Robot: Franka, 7 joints.
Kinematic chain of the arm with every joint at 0, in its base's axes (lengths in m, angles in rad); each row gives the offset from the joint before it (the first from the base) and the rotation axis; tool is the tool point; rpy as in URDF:
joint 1: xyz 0 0 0.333 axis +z
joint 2: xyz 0 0 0 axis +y
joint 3: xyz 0 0 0.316 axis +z
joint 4: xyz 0.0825 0 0 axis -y
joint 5: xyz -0.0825 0 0.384 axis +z
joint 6: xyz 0 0 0 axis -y
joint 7: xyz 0.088 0 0 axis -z
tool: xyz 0 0 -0.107 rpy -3.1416 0 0
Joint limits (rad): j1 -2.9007..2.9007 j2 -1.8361..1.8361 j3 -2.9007..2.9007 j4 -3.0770..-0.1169 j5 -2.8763..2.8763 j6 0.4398..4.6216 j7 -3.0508..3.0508
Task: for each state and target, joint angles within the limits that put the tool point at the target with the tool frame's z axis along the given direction. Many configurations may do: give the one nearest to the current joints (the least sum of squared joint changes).
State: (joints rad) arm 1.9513 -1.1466 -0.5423 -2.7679 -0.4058 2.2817 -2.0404
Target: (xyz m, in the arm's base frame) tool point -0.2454 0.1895 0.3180 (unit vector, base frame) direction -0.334 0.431 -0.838
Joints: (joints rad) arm 2.2801 -0.5369 0.0042 -3.0770 -0.8262 3.1042 -2.0404
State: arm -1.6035 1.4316 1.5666 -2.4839 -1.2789 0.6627 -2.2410
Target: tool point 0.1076 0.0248 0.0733 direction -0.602 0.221 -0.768
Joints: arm -2.2820 1.3497 0.7345 -3.0748 -1.7656 1.5321 -2.2410
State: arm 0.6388 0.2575 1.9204 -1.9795 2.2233 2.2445 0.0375
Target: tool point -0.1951 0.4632 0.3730 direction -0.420 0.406 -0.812
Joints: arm 0.5526 -0.5189 1.4019 -2.3764 1.4091 2.4682 0.0375
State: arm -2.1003 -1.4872 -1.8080 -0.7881 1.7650 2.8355 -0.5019
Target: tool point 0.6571 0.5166 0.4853 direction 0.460 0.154 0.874
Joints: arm -2.8119 -1.4664 -1.4781 -0.5733 1.8684 2.1193 -0.5019
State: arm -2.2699 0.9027 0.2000 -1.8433 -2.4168 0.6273 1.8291
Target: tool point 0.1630 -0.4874 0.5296 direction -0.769 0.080 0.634
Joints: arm -1.8029 0.2210 0.8596 -2.0602 -2.1081 0.5768 1.8291
